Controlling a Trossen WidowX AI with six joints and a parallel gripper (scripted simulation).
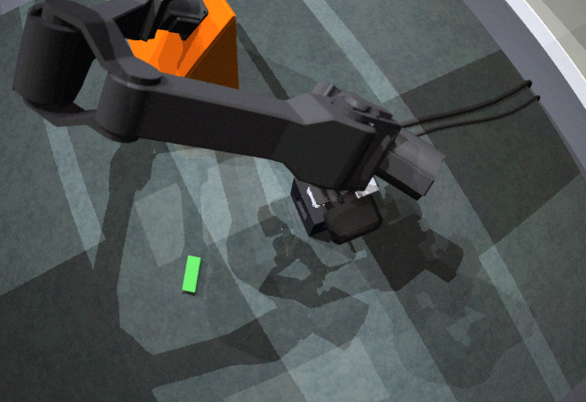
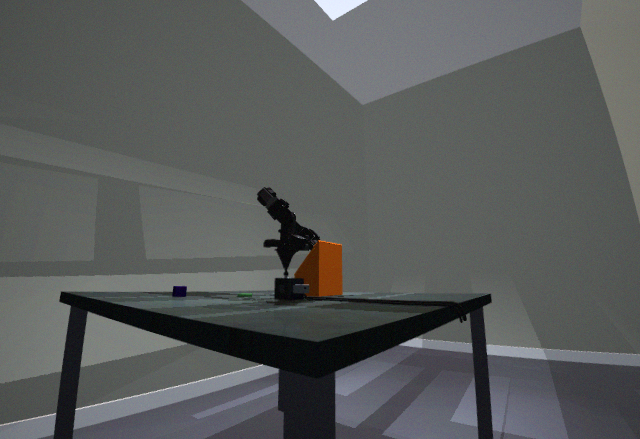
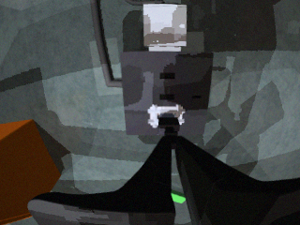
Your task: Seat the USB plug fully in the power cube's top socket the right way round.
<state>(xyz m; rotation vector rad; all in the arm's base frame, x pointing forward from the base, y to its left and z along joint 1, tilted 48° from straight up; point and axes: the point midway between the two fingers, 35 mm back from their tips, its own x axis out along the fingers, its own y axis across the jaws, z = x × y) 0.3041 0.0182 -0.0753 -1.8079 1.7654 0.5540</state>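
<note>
Now: gripper tip 20 mm above the USB plug. Also, from my gripper tip: dark blue cube 320 mm to the right, 240 mm ahead, 90 mm below; green block 210 mm to the right, 110 mm below, 20 mm ahead.
</note>
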